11 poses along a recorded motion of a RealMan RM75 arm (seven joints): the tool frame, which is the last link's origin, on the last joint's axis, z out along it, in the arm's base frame.
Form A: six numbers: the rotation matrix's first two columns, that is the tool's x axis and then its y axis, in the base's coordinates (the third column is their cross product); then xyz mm.
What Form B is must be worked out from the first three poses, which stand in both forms.
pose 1, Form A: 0.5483, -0.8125, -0.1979, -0.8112, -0.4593, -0.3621, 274.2, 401.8, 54.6
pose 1, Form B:
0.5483, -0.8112, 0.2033, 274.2
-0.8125, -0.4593, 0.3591, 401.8
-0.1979, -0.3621, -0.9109, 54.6
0, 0, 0, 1

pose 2, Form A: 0.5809, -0.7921, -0.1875, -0.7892, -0.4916, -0.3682, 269.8, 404.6, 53.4
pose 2, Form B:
0.5809, -0.7892, 0.1995, 269.8
-0.7921, -0.4916, 0.3619, 404.6
-0.1875, -0.3682, -0.9107, 53.4
0, 0, 0, 1

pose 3, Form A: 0.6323, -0.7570, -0.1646, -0.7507, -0.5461, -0.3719, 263.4, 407.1, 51.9
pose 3, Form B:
0.6323, -0.7507, 0.1916, 263.4
-0.7570, -0.5461, 0.3587, 407.1
-0.1646, -0.3719, -0.9136, 51.9
0, 0, 0, 1

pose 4, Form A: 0.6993, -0.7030, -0.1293, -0.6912, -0.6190, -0.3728, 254.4, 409.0, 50.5
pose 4, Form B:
0.6993, -0.6912, 0.1820, 254.4
-0.7030, -0.6190, 0.3501, 409.0
-0.1293, -0.3728, -0.9188, 50.5
0, 0, 0, 1

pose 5, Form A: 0.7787, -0.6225, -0.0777, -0.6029, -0.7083, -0.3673, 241.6, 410.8, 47.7
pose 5, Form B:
0.7787, -0.6029, 0.1736, 241.6
-0.6225, -0.7083, 0.3329, 410.8
-0.0777, -0.3673, -0.9269, 47.7
0, 0, 0, 1

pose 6, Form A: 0.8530, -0.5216, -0.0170, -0.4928, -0.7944, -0.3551, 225.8, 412.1, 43.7
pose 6, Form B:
0.8530, -0.4928, 0.1717, 225.8
-0.5216, -0.7944, 0.3113, 412.1
-0.0170, -0.3551, -0.9347, 43.7
0, 0, 0, 1

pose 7, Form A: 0.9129, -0.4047, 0.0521, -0.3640, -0.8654, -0.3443, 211.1, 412.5, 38.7
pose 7, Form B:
0.9129, -0.3640, 0.1844, 211.1
-0.4047, -0.8654, 0.2953, 412.5
0.0521, -0.3443, -0.9373, 38.7
0, 0, 0, 1

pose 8, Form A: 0.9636, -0.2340, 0.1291, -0.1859, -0.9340, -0.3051, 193.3, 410.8, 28.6
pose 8, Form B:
0.9636, -0.1859, 0.1920, 193.3
-0.2340, -0.9340, 0.2700, 410.8
0.1291, -0.3051, -0.9435, 28.6
0, 0, 0, 1

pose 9, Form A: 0.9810, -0.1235, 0.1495, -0.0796, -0.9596, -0.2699, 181.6, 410.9, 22.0
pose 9, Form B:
0.9810, -0.0796, 0.1768, 181.6
-0.1235, -0.9596, 0.2529, 410.9
0.1495, -0.2699, -0.9512, 22.0
0, 0, 0, 1

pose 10, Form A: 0.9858, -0.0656, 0.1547, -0.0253, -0.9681, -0.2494, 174.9, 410.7, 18.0
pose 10, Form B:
0.9858, -0.0253, 0.1661, 174.9
-0.0656, -0.9681, 0.2419, 410.7
0.1547, -0.2494, -0.9560, 18.0
0, 0, 0, 1

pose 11, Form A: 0.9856, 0.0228, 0.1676, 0.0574, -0.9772, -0.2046, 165.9, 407.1, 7.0
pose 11, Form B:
0.9856, 0.0574, 0.1591, 165.9
0.0228, -0.9772, 0.2113, 407.1
0.1676, -0.2046, -0.9644, 7.0
0, 0, 0, 1

